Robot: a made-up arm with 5 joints.
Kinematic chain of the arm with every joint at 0, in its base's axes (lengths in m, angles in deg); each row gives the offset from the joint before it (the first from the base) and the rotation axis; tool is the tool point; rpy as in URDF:
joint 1: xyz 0.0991 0 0.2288 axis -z
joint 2: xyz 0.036 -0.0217 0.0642 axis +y
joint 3: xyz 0.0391 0 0.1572 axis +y
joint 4: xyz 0.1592 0 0.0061 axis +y
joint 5: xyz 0.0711 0.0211 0 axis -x
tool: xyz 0 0 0 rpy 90 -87.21 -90
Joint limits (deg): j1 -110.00..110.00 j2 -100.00..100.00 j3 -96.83..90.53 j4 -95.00..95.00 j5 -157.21..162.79
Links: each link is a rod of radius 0.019 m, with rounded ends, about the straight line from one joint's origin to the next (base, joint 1, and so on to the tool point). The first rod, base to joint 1, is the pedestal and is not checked.
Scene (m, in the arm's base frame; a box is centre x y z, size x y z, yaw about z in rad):
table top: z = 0
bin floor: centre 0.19 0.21 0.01 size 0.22 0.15 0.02 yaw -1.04
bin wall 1: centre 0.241 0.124 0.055 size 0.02 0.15 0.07 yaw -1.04
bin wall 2: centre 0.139 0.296 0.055 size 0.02 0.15 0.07 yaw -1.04
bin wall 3: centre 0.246 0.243 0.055 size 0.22 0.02 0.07 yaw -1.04
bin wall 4: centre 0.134 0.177 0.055 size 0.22 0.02 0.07 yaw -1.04
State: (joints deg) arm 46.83 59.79 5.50 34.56 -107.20
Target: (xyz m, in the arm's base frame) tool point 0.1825 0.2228 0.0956
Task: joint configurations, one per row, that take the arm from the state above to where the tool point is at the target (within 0.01 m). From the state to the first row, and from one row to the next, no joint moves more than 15 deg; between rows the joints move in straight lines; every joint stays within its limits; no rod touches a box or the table.
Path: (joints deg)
1: 32.27 57.85 6.89 35.77 -107.20
2: 17.72 55.91 8.28 36.99 -107.20
3: 3.16 53.97 9.67 38.20 -107.20
4: -11.40 52.04 11.06 39.41 -107.20
5: -25.95 50.10 12.45 40.62 -107.20
6: -40.51 48.16 13.84 41.84 -107.20
7: -55.07 46.22 15.23 43.05 -107.20
8: -69.62 44.28 16.62 44.26 -107.20
9: -69.62 56.49 9.58 37.92 -107.20
10: -69.62 68.69 2.54 31.59 -107.20

